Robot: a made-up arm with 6 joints.
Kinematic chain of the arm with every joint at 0, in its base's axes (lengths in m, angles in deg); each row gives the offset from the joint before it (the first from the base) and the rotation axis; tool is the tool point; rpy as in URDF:
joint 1: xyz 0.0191 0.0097 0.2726 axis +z
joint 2: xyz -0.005 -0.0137 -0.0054 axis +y
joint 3: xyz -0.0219 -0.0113 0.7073 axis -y
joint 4: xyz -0.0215 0.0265 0 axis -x
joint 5: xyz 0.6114 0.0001 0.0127 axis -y
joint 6: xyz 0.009 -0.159 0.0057 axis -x
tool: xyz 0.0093 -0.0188 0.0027 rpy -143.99 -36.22 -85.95
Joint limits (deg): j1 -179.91..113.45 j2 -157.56..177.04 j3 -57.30..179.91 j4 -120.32..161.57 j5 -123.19..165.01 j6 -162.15..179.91
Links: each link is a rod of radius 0.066 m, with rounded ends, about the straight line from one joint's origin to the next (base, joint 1, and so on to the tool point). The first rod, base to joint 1, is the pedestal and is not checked.
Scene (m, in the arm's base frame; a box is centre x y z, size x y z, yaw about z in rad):
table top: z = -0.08
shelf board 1: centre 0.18 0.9 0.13 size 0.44 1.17 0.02 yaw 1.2
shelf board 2: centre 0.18 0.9 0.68 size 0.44 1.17 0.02 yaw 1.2
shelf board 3: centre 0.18 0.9 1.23 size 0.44 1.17 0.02 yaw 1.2
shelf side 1: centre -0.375 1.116 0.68 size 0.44 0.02 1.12 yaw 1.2
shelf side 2: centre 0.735 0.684 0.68 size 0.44 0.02 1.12 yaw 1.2
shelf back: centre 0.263 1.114 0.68 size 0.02 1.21 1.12 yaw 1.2
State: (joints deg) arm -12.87 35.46 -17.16 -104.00 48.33 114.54
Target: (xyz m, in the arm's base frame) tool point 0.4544 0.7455 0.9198
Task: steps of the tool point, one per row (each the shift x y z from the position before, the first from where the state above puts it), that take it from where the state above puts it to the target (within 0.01 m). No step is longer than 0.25 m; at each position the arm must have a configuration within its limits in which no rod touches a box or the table.
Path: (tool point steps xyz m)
1: 0.0469 0.1420 0.1115
2: -0.0090 0.1507 0.1230
3: -0.0663 0.1358 0.1301
4: -0.1153 0.0976 0.1314
5: -0.1461 0.0404 0.1269
6: 0.0487 0.1010 0.0167
7: 0.0407 0.1041 -0.0003
8: 0.0310 0.1045 -0.0164

